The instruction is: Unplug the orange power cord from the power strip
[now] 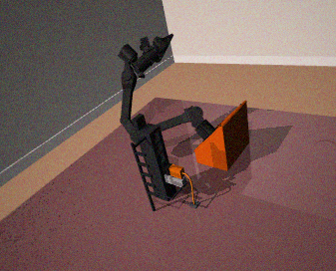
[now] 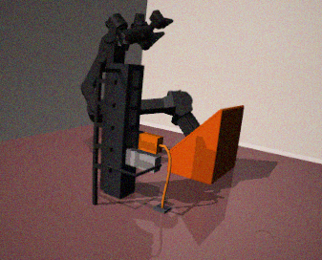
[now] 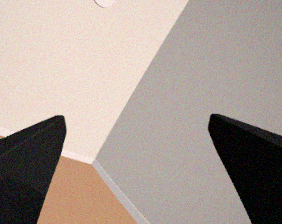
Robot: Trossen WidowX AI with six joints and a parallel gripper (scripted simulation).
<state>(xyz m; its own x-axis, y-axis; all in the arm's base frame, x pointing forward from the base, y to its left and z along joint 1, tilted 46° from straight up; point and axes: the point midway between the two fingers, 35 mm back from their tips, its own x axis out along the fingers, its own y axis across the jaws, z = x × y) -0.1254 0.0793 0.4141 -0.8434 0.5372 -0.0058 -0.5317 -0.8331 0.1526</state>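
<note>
The orange plug is 45 cm ahead of my gripper tip, 23 cm to the left of it and 32 cm below it.
</note>
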